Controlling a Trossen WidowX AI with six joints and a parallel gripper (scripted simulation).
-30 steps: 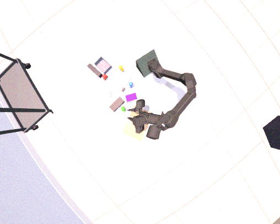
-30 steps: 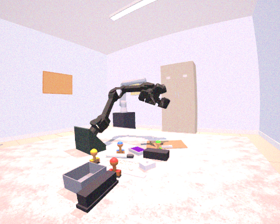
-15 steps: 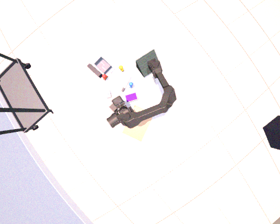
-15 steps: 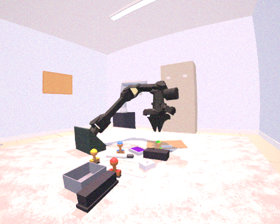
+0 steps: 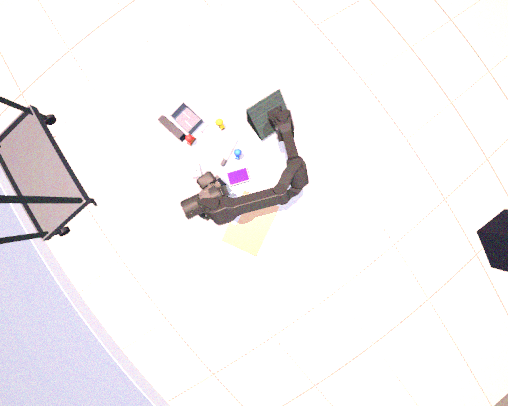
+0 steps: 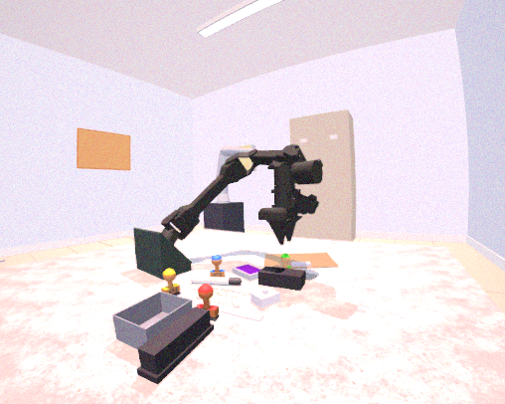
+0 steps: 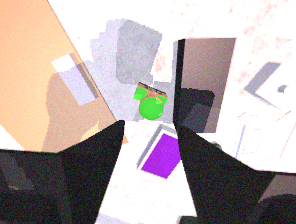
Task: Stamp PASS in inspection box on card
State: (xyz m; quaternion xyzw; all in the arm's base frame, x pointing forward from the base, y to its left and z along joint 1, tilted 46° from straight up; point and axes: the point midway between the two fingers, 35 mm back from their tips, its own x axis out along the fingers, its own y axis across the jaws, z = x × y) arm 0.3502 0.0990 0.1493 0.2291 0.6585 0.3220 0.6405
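My gripper tip is now 70 mm above the green-knobbed stamp. The rest, counted from my gripper tip: marker: 100 mm behind, 140 mm to the right, 80 mm below; small white block: 50 mm ahead, 160 mm to the right, 80 mm below; purple ink pad: 90 mm behind, 50 mm to the right, 90 mm below.
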